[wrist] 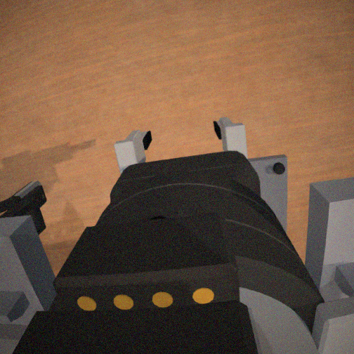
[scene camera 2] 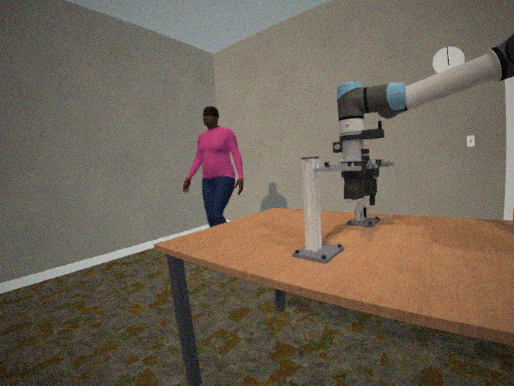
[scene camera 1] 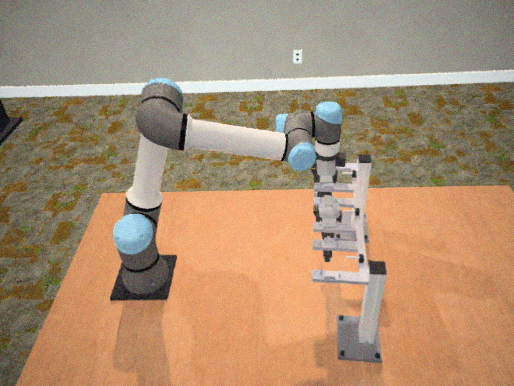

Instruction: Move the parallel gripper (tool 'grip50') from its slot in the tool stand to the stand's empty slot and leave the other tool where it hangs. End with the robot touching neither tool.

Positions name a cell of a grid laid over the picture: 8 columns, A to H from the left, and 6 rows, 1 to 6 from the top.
Labels:
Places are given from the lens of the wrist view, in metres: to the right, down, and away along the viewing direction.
parallel gripper (wrist: E4): 0.00, 0.01, 0.04

